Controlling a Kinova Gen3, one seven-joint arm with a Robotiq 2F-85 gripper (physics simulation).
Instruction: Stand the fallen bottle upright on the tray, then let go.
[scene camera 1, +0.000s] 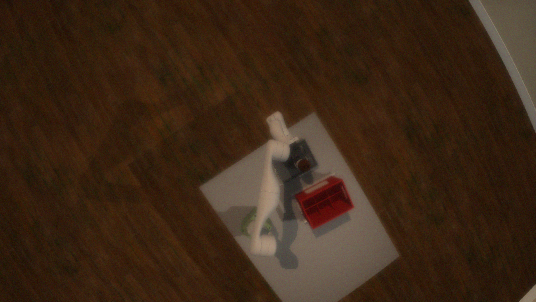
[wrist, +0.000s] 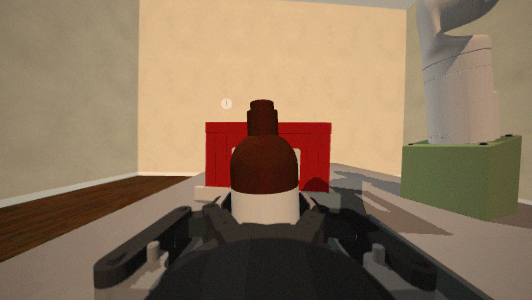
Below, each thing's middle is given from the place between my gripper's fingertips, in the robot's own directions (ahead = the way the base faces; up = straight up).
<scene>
My hand is 30 mm below the brown bottle (wrist: 264, 181). From my hand the other things lie so: pale strip (wrist: 332, 199) (150 mm to the right, 50 mm below, 20 mm ahead).
</scene>
